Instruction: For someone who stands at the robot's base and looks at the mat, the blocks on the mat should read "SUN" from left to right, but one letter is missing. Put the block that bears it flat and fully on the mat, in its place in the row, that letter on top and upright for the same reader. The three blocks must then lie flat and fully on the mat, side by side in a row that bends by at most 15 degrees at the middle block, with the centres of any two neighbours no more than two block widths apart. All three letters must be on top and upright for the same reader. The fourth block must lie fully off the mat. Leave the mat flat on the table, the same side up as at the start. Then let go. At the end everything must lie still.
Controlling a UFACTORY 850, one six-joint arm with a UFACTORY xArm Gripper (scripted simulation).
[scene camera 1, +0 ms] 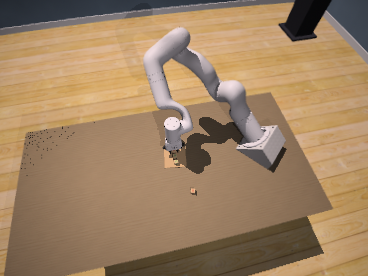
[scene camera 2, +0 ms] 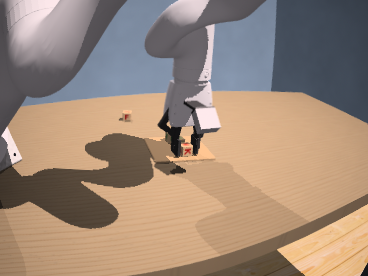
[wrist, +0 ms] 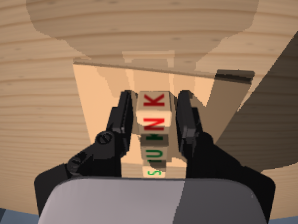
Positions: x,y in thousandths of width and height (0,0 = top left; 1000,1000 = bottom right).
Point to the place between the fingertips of my gripper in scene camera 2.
At 501,556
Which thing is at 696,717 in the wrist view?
My gripper.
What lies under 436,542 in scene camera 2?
A tan mat.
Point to a tan mat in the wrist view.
730,444
